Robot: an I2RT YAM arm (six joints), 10 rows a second.
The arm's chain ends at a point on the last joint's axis. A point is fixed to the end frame.
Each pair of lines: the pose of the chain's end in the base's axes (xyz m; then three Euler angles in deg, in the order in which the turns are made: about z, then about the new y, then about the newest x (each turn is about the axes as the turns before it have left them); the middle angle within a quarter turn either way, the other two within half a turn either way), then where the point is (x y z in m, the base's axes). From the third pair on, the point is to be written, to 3 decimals.
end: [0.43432 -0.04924 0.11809 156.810 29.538 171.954]
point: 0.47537 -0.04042 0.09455
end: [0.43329 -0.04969 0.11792 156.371 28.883 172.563]
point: 0.47411 -0.04149 0.09376
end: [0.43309 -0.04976 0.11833 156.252 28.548 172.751]
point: 0.474 -0.042 0.094
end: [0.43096 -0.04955 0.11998 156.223 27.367 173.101]
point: 0.471 -0.042 0.095
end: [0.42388 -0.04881 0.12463 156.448 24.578 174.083]
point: 0.463 -0.041 0.097
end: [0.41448 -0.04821 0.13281 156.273 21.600 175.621]
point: 0.452 -0.041 0.103
